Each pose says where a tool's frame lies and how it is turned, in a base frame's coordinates. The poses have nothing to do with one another.
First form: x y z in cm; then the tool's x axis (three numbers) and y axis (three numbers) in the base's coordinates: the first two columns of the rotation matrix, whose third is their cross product.
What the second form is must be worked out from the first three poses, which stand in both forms.
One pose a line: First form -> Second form
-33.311 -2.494 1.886 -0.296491 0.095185 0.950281 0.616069 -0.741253 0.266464 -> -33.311 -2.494 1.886 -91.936 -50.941 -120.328
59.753 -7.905 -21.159 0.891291 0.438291 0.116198 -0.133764 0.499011 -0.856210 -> 59.753 -7.905 -21.159 -56.882 -19.487 20.289
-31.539 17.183 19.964 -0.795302 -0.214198 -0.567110 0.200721 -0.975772 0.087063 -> -31.539 17.183 19.964 50.633 -1.888 -159.577
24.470 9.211 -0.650 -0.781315 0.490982 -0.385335 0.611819 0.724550 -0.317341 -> 24.470 9.211 -0.650 49.745 152.121 -36.134
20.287 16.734 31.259 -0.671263 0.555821 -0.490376 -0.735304 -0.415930 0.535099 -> 20.287 16.734 31.259 -17.369 54.911 121.434
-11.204 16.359 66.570 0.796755 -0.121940 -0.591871 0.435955 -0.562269 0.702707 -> -11.204 16.359 66.570 117.116 13.354 -42.968
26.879 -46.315 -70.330 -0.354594 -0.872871 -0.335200 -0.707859 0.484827 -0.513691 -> 26.879 -46.315 -70.330 -74.441 123.816 -21.595
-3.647 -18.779 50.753 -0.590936 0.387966 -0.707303 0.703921 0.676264 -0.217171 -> -3.647 -18.779 50.753 47.922 129.031 -37.016
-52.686 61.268 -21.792 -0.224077 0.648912 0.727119 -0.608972 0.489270 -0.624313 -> -52.686 61.268 -21.792 -2.199 -78.628 66.468
